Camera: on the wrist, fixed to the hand. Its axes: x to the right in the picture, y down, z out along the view.
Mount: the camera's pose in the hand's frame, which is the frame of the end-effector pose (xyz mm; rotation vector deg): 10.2 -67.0 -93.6 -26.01 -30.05 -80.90
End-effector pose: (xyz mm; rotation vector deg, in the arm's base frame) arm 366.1 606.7 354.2 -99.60 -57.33 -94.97
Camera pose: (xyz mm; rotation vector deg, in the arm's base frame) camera 256.4 572.6 366.5 60.10 87.34 75.61
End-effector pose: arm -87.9 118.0 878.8 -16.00 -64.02 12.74
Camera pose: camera 3.6 47.8 871.3 13.36 -93.26 -73.56
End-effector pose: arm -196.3 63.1 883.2 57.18 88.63 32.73
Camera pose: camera -304.9 52.2 845.2 -21.82 67.76 -19.20
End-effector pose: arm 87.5 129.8 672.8 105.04 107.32 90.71
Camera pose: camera -24.0 99.7 676.4 19.47 91.71 42.54
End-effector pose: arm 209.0 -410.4 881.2 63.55 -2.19 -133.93
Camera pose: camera 240.5 -339.6 795.5 -6.04 -56.11 136.50
